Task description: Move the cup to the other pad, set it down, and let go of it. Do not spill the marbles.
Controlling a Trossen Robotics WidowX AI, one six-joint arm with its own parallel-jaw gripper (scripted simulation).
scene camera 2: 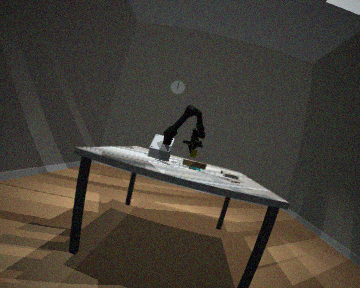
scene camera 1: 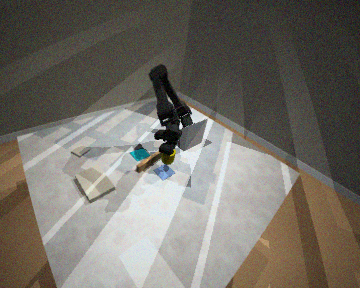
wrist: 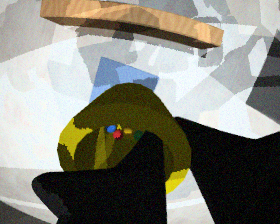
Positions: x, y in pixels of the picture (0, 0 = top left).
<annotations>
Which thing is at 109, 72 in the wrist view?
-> A blue pad.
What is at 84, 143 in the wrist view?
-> A yellow cup.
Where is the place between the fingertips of my gripper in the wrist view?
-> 165, 124
</annotations>
